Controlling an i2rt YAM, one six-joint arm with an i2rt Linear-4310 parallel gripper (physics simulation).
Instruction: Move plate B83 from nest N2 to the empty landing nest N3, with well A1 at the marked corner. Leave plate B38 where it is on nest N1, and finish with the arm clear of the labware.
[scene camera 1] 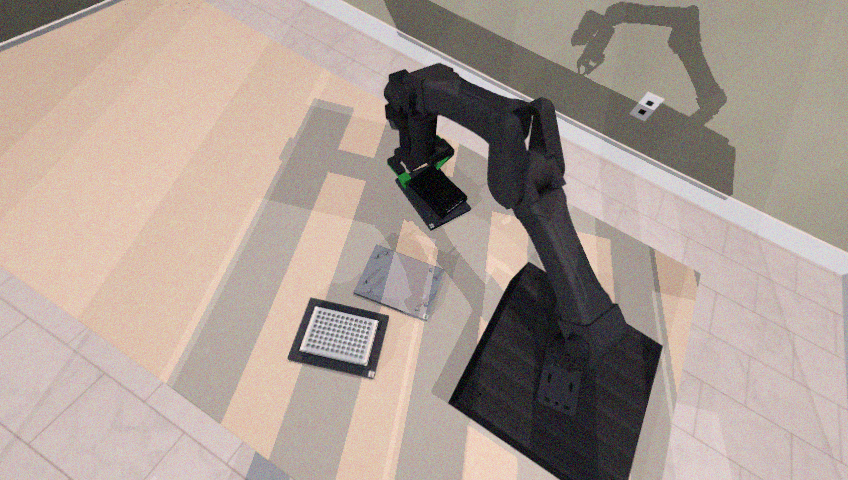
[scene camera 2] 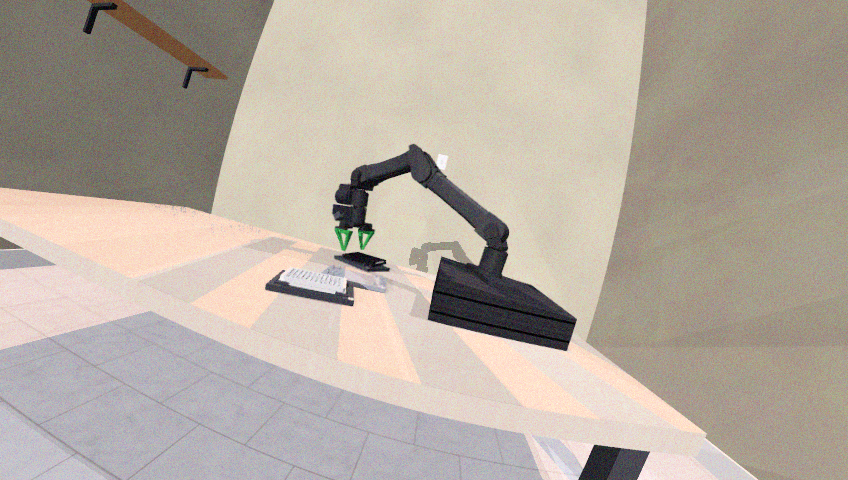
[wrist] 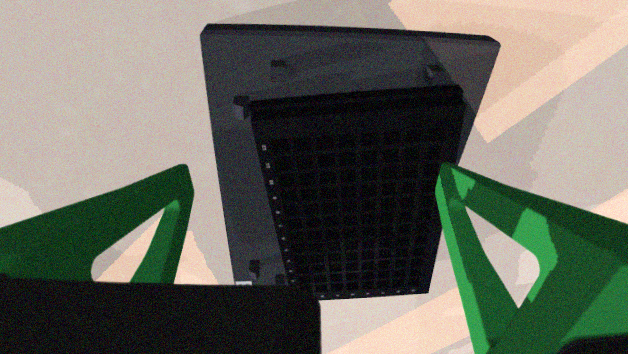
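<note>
A black well plate [scene camera 1: 438, 190] [scene camera 2: 363, 258] [wrist: 350, 200] sits askew on a dark nest [scene camera 1: 420, 205] [scene camera 2: 380, 268] [wrist: 232, 160], turned and shifted away from its upper-left posts in the wrist view. A white well plate [scene camera 1: 339, 334] [scene camera 2: 312, 279] sits on another dark nest [scene camera 1: 376, 347] [scene camera 2: 309, 293]. The grey nest [scene camera 1: 398, 279] [scene camera 2: 374, 284] between them is empty. Plate and nest labels are unreadable, so I cannot tell which plate is B83. My gripper [scene camera 1: 423, 169] [scene camera 2: 353, 248] [wrist: 314, 177] is open and empty above the black plate; its right finger overlaps the plate's edge in the wrist view.
The arm's black base block [scene camera 1: 493, 368] [scene camera 2: 499, 312] stands right of the nests in both scene views. The table's front edge [scene camera 2: 368, 386] runs below them. A wall shelf [scene camera 2: 160, 38] is high at the left, away from the arm.
</note>
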